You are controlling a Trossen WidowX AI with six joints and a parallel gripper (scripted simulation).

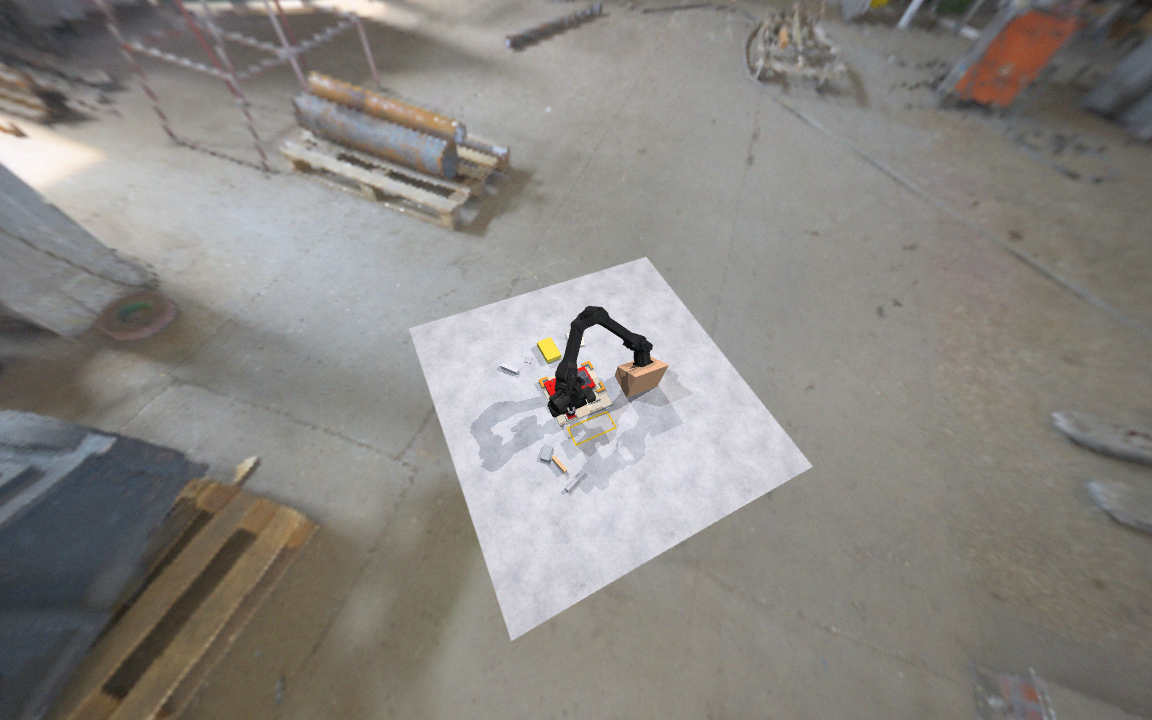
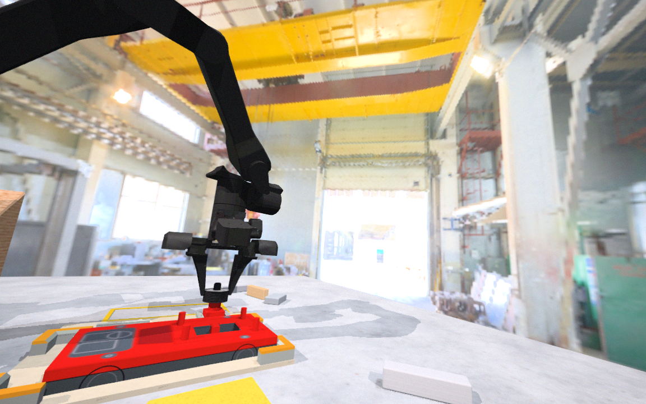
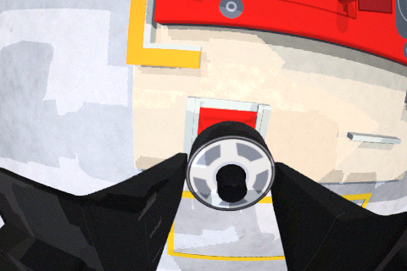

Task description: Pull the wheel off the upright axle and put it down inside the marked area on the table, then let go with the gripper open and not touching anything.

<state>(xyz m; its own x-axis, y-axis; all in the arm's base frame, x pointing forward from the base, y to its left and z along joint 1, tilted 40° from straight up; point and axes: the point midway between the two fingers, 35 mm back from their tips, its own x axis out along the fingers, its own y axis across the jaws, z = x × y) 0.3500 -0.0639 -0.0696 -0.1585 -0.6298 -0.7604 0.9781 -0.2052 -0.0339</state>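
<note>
Now: gripper tip right at the wheel. The rest, counted from my gripper tip: yellow pad 31 cm to the right, 9 cm behind, 3 cm below; black axle 1 cm below.
</note>
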